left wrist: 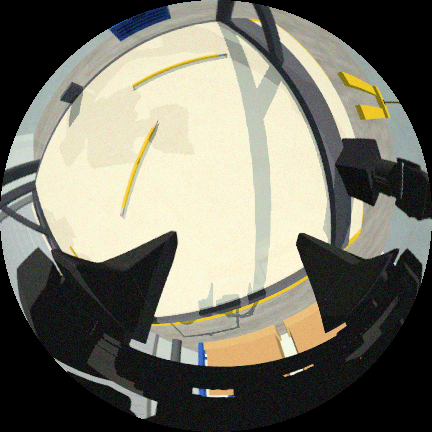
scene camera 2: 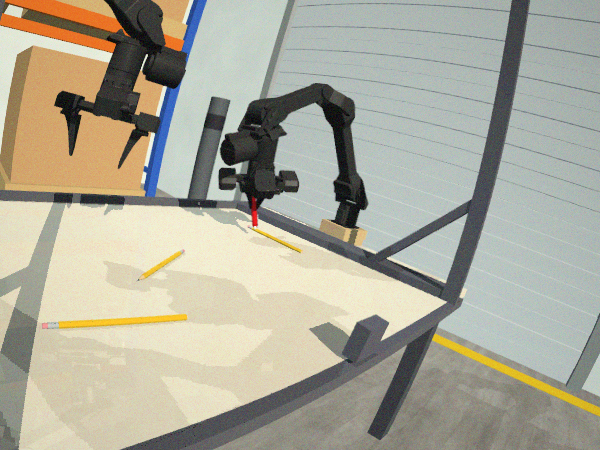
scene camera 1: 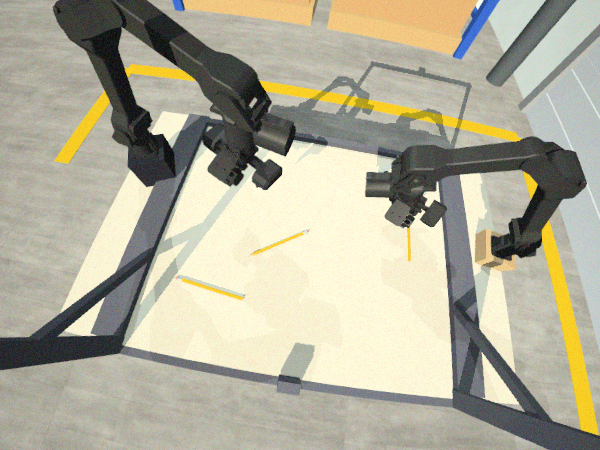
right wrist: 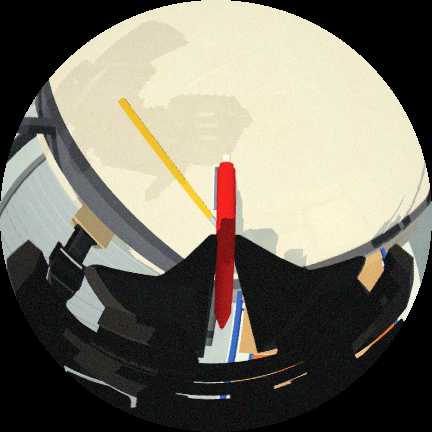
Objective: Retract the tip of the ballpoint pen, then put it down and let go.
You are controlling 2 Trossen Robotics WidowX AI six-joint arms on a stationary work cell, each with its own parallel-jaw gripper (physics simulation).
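Places are measured from the left arm's base along level axes (x right, y ahead, z up), in metres.
Pixels of known places: left gripper, fingertip midpoint: (left wrist: 240, 238) (scene camera 2: 94, 162) (scene camera 1: 244, 176); right gripper, fingertip midpoint: (scene camera 2: 253, 208) (right wrist: 224, 240); left arm's base, origin of the base link: (left wrist: 376, 172) (scene camera 1: 145, 149); right arm's base, origin of the base link: (scene camera 2: 345, 224) (scene camera 1: 500, 248) (right wrist: 84, 234).
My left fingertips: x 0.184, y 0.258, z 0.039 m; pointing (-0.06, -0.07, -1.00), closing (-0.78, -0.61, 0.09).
For each thing: its middle in the pictures, then the offset to it from my left fingertips. Level surfaces: height alone.
- red ballpoint pen, body centre: (right wrist: 222, 252) (scene camera 2: 254, 204) dx +0.144, dy +0.438, dz -0.072 m
- table top, its level: dz -0.145 m
- yellow pencil, body centre: (right wrist: 169, 164) (scene camera 2: 273, 238) (scene camera 1: 408, 231) dx +0.209, dy +0.450, dz -0.142 m
- second pencil, body centre: (scene camera 2: 162, 263) (left wrist: 134, 169) (scene camera 1: 278, 243) dx +0.147, dy +0.054, dz -0.142 m
- dark block, body centre: (scene camera 2: 366, 338) (scene camera 1: 288, 384) dx +0.491, dy -0.009, dz -0.114 m
The red ballpoint pen (scene camera 2: 255, 217) (right wrist: 226, 195) has a white push button and a grey clip. My right gripper (scene camera 1: 409, 224) (scene camera 2: 254, 201) (right wrist: 224, 240) is shut on it near the table's far right in scene camera 2. The pen is roughly upright, button end down, close to the table top (scene camera 1: 350, 310); whether it touches cannot be told. Its tapered end points back toward the palm in the right wrist view, and no separate writing tip can be made out there. In scene camera 1 the pen is hidden. My left gripper (scene camera 2: 96, 161) (left wrist: 240, 238) is open and empty, high above the table.
A yellow pencil (scene camera 1: 409, 245) (scene camera 2: 277, 239) (right wrist: 165, 157) lies beside the held pen. A second pencil (scene camera 1: 280, 242) (scene camera 2: 161, 265) (left wrist: 135, 167) lies mid-table, a third (scene camera 1: 212, 288) (scene camera 2: 120, 321) (left wrist: 175, 66) nearer the front. A dark block (scene camera 1: 289, 384) (scene camera 2: 366, 337) stands at the front edge.
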